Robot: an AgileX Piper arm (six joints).
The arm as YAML. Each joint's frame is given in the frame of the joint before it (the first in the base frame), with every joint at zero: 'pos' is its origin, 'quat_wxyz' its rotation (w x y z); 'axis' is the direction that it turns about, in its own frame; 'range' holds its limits. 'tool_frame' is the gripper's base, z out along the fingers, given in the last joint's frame.
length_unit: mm
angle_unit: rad
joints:
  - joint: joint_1
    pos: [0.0, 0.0, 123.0]
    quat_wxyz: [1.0, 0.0, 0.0, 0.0]
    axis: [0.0, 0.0, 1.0]
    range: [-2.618, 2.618]
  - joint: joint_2
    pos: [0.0, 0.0, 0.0]
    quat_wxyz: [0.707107, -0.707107, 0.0, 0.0]
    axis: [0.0, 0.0, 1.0]
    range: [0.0, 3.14]
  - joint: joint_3
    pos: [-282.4, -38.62, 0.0]
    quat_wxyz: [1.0, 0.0, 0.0, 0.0]
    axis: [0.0, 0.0, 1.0]
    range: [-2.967, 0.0]
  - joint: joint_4
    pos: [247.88, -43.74, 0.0]
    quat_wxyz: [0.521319, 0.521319, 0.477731, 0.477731]
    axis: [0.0, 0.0, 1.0]
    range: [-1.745, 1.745]
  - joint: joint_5
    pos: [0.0, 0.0, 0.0]
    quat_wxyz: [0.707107, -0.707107, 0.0, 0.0]
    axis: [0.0, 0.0, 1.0]
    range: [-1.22, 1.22]
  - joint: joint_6
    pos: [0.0, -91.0, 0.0]
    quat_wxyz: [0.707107, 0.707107, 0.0, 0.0]
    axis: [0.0, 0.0, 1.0]
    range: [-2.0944, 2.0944]
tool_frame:
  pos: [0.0, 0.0, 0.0]
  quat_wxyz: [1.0, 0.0, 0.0, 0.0]
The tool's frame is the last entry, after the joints.
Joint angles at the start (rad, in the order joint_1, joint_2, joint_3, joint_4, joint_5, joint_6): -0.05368 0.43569 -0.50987 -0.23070 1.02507 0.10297
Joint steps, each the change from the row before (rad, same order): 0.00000 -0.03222 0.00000 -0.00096 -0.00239 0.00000; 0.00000 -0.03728 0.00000 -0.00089 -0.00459 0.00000; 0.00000 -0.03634 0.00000 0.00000 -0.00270 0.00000; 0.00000 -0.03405 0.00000 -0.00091 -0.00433 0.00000; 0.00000 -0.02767 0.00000 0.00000 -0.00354 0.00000; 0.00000 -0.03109 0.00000 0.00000 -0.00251 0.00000; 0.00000 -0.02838 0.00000 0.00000 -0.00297 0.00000; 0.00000 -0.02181 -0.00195 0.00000 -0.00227 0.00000; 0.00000 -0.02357 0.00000 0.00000 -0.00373 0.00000; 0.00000 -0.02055 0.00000 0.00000 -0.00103 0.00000; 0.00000 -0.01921 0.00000 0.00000 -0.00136 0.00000; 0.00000 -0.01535 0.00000 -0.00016 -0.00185 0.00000
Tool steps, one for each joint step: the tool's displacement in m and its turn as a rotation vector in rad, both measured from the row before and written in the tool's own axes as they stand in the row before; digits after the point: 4 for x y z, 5 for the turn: 0.0021 -0.0009 -0.0046 0.00117 -0.03405 0.00581; 0.0023 -0.0010 -0.0053 0.00102 -0.04119 0.00684; 0.0024 -0.0010 -0.0052 0.00047 -0.03831 0.00712; 0.0021 -0.0010 -0.0049 0.00106 -0.03777 0.00619; 0.0016 -0.0007 -0.0040 0.00026 -0.03065 0.00542; 0.0020 -0.0008 -0.0045 0.00046 -0.03298 0.00608; 0.0017 -0.0007 -0.0041 0.00037 -0.03078 0.00554; 0.0009 -0.0007 -0.0036 0.00034 -0.02556 0.00463; 0.0013 -0.0006 -0.0035 0.00020 -0.02682 0.00458; 0.0013 -0.0006 -0.0030 0.00041 -0.02118 0.00399; 0.0012 -0.0005 -0.0028 0.00035 -0.02019 0.00373; 0.0009 -0.0004 -0.0023 0.00034 -0.01691 0.00289
